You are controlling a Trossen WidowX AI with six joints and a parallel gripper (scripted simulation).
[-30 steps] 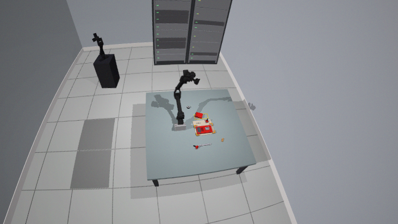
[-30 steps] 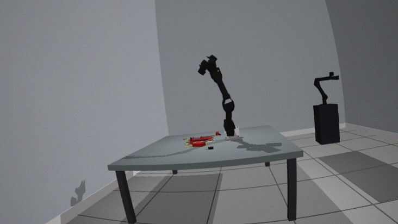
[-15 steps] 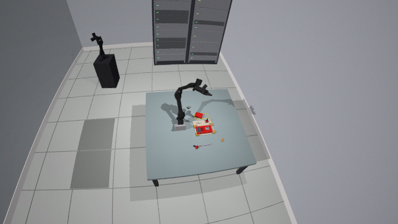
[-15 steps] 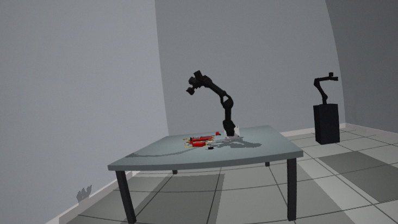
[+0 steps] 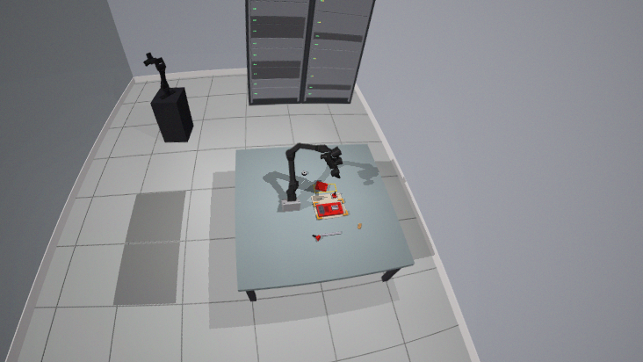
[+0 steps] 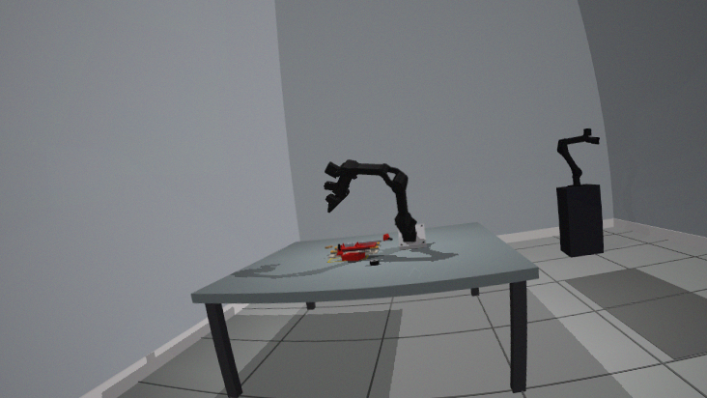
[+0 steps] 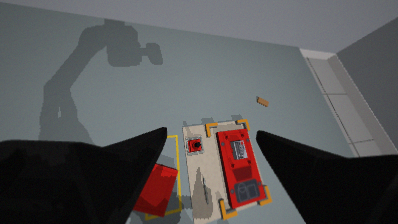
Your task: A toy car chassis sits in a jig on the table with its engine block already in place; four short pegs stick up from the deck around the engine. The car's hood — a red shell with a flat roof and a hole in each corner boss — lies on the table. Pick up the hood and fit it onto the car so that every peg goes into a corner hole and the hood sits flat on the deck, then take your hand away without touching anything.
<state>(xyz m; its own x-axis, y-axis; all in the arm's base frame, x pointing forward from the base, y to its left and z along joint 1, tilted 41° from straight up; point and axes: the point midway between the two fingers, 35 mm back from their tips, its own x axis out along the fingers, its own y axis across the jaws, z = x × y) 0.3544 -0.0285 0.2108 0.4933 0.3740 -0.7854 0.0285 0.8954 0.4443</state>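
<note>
The red hood is 100 mm behind my gripper tip, 60 mm to the left of it and 230 mm below it. From my gripper tip the other things lie so: tan block: 170 mm ahead, 320 mm to the right, 240 mm below; then black wheel: 240 mm behind, 210 mm to the left, 230 mm below; then red-handled screwdriver: 60 mm behind, 380 mm to the right, 240 mm below.
</note>
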